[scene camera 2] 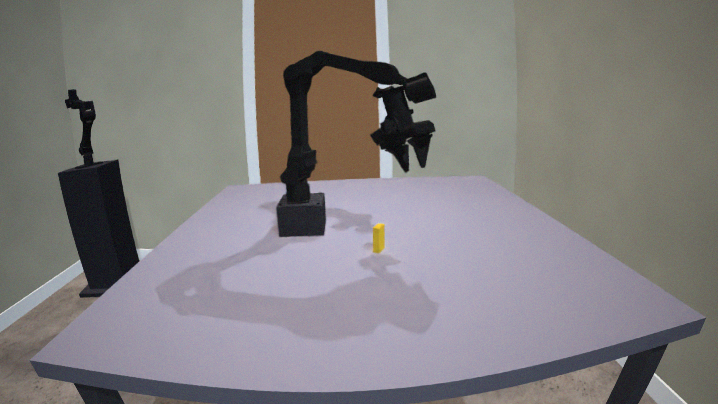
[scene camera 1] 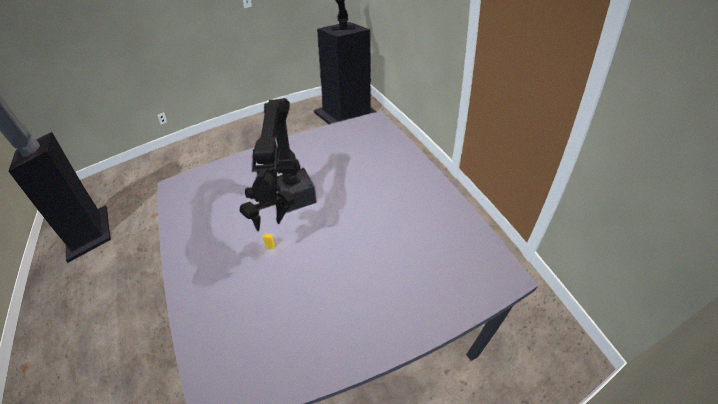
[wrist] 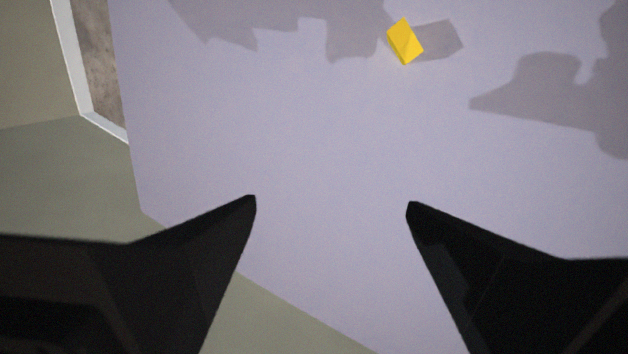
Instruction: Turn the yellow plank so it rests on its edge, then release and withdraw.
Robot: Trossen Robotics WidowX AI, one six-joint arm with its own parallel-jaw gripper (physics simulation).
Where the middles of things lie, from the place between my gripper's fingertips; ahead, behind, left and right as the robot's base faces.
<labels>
Right now my hand is 90 mm past the yellow plank (wrist: 400, 36), 10 mm to the right of it and 170 mm above it.
</labels>
